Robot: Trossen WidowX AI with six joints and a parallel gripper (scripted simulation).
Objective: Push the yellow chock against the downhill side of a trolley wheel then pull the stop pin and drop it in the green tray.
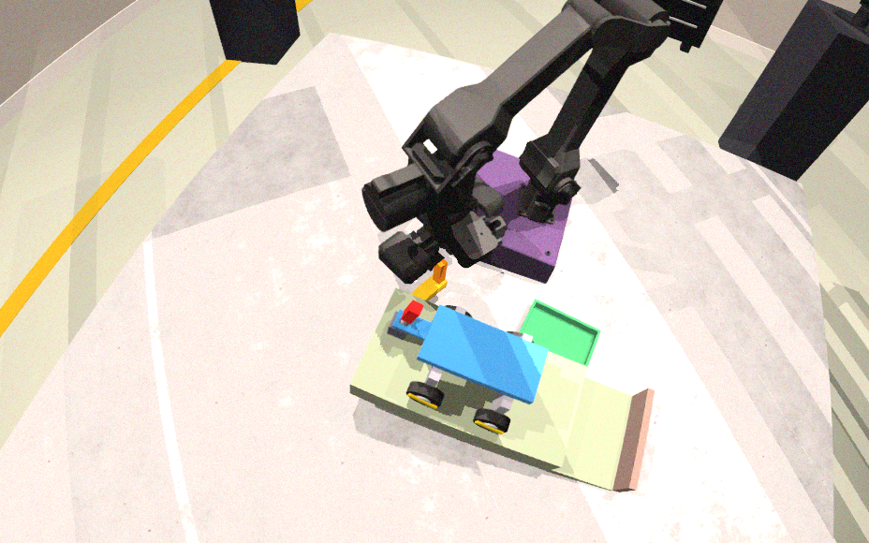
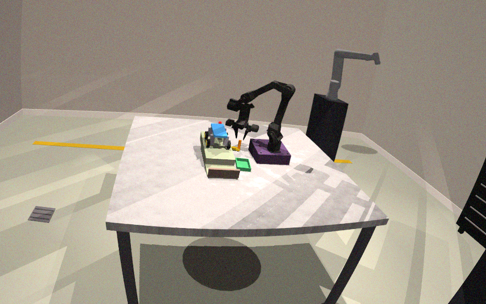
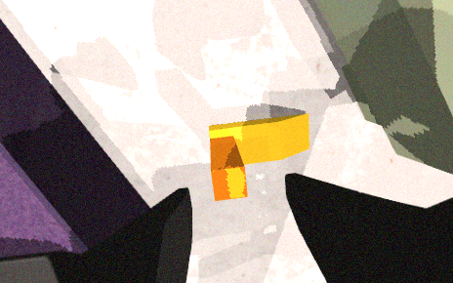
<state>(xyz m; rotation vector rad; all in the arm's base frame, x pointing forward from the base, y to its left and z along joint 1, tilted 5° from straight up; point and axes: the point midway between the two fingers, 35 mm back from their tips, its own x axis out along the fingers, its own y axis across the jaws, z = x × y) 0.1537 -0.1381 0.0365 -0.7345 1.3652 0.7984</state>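
Now: gripper tip 20 mm short of the yellow chock, 10 mm to the left of it and 50 mm above it. The rest, counted from my gripper tip: blue trolley 160 mm ahead, 80 mm to the left, 40 mm above; then red-headed stop pin 130 mm ahead, 20 mm to the right, 60 mm above; then pale green ramp 160 mm ahead, 80 mm to the left, 20 mm below.
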